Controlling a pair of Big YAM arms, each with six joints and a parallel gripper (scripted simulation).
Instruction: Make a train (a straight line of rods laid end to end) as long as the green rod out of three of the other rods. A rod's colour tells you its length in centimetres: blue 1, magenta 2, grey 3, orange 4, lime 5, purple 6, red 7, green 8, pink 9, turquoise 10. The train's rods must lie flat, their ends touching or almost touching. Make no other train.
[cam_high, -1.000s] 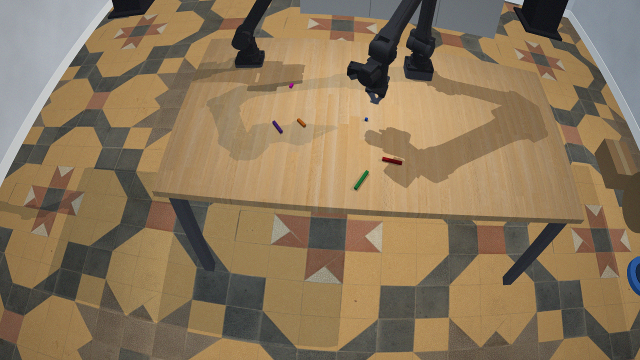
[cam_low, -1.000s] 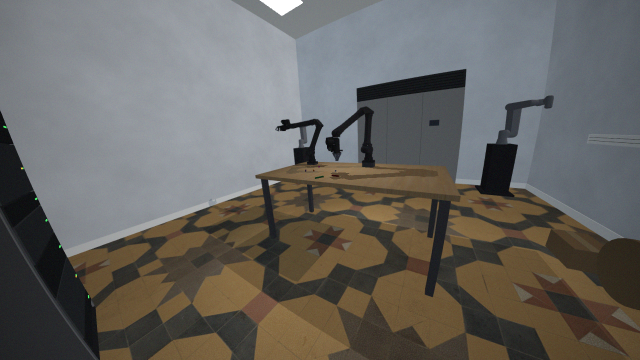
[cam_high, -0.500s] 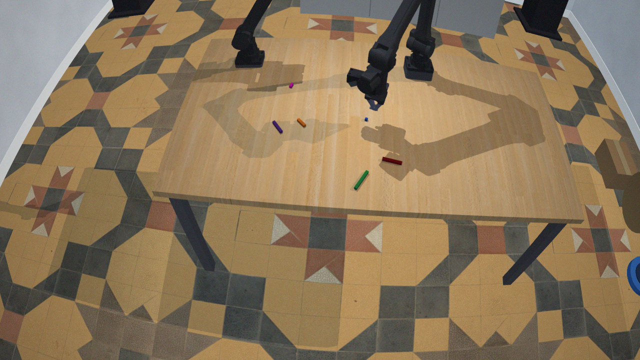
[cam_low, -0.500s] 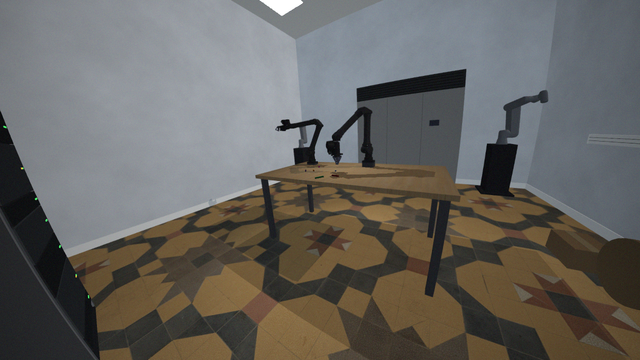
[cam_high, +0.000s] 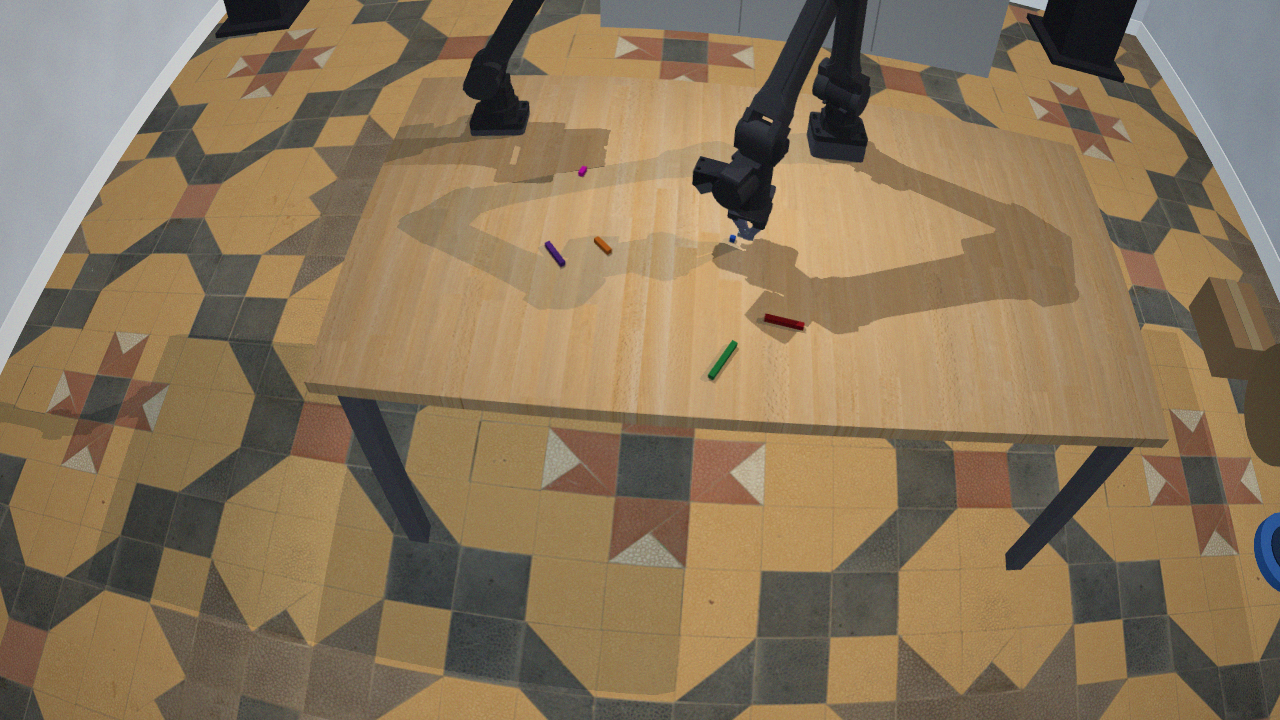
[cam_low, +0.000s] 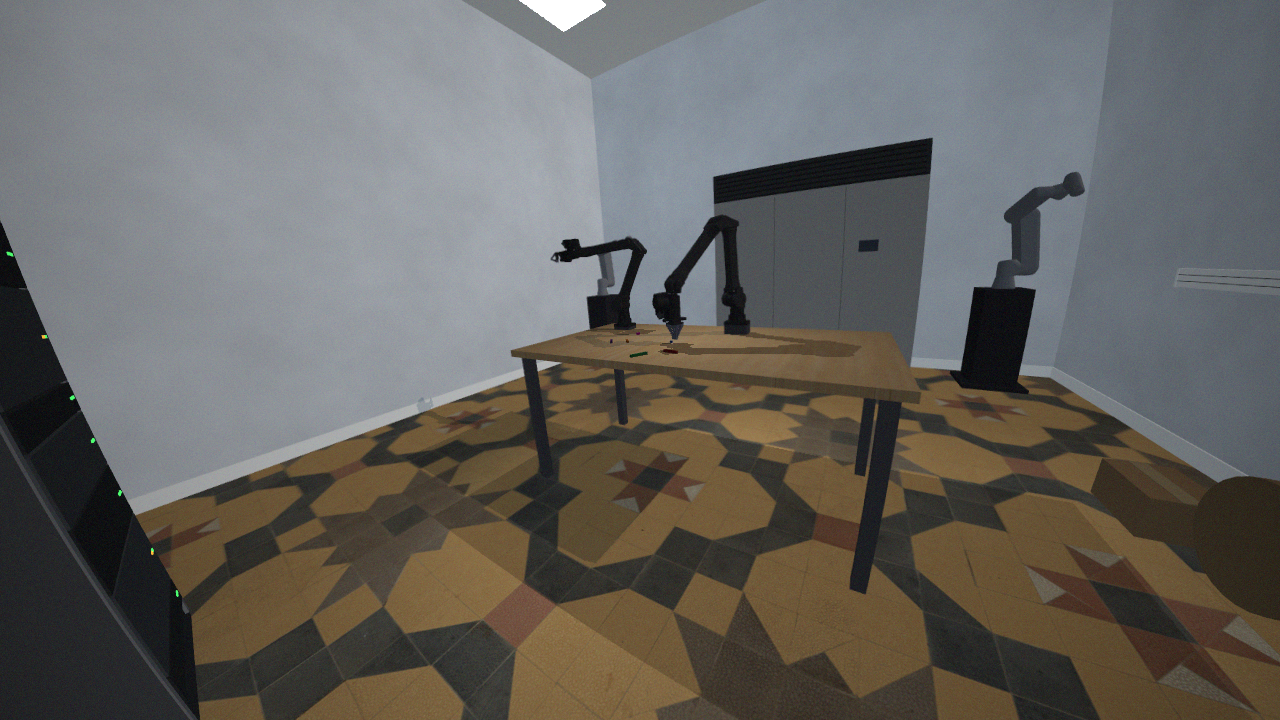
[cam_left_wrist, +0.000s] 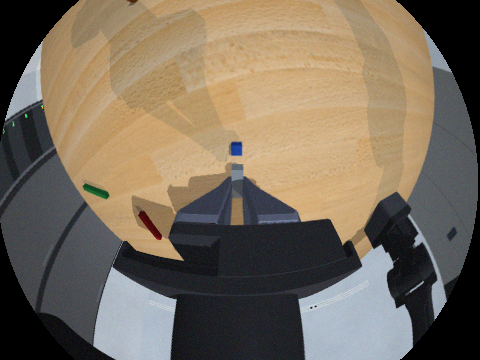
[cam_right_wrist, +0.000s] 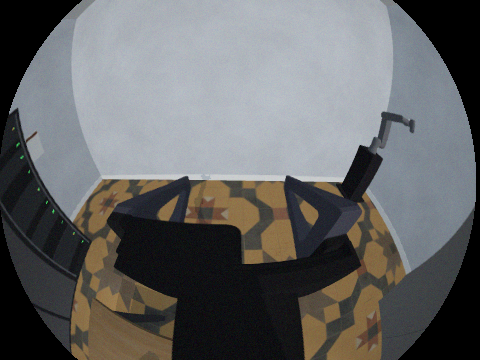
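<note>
Now: left hand right at the grey rod. The rest, counted from my left hand: green rod 260 mm ahead, 40 mm to the right, 20 mm below; then blue rod 30 mm to the right, 20 mm below, 10 mm behind; then red rod 180 mm ahead, 60 mm to the left, 20 mm below.
</note>
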